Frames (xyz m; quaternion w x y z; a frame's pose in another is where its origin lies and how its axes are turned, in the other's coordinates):
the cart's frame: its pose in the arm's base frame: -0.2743 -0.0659 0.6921 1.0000 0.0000 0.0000 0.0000
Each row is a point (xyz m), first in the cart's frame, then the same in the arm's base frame.
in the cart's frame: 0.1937 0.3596 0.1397
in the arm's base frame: -0.0806 0.2937 0.8318
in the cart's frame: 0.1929 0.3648 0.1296
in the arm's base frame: -0.0814 0.2989 0.8217
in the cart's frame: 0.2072 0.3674 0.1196
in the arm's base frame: -0.0671 0.3015 0.8117
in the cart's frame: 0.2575 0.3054 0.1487
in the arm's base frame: -0.0168 0.2395 0.8408
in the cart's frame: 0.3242 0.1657 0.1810
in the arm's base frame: 0.0499 0.0998 0.8731
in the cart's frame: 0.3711 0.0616 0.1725
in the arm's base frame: 0.0968 -0.0043 0.8646
